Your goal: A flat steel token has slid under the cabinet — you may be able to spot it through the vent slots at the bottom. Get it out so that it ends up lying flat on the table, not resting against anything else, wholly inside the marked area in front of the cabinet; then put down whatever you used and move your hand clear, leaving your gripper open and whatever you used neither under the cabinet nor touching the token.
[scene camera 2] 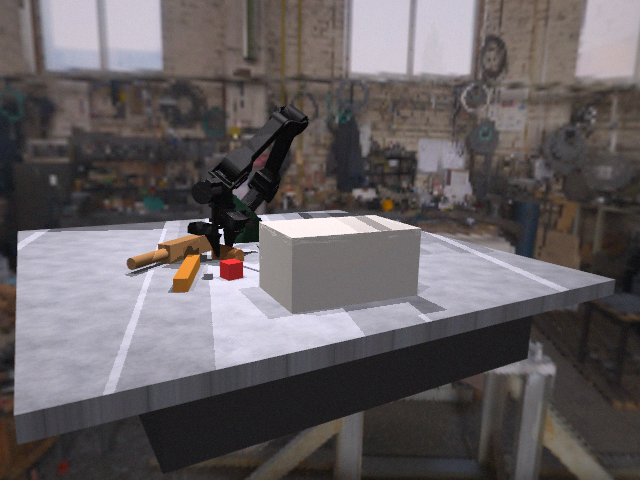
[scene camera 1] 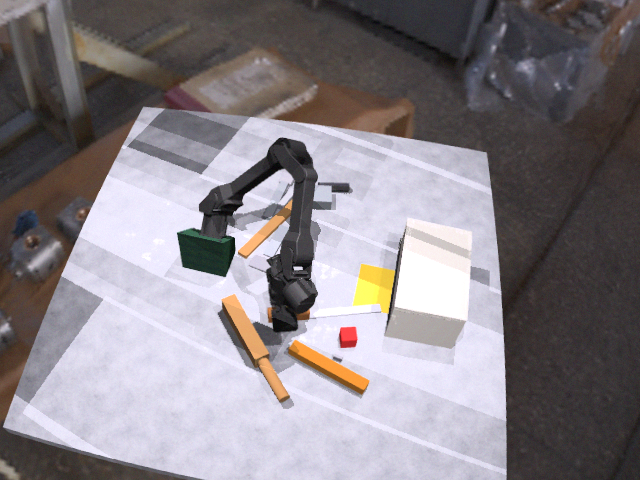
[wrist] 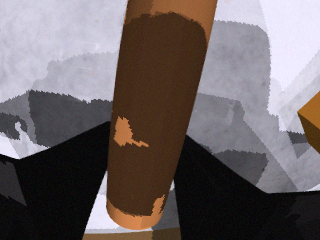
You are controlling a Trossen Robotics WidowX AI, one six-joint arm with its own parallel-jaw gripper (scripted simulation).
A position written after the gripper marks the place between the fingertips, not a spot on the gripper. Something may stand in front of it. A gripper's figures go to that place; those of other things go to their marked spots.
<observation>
The gripper [scene camera 1: 280, 315] is 1.58 m from the lens. An orange bar [scene camera 1: 332, 369]: 1.48 m from the lens. An orange paddle [scene camera 1: 243, 328]: 1.51 m from the lens. A white cabinet [scene camera 1: 429, 303]: 1.48 m from the lens.
</observation>
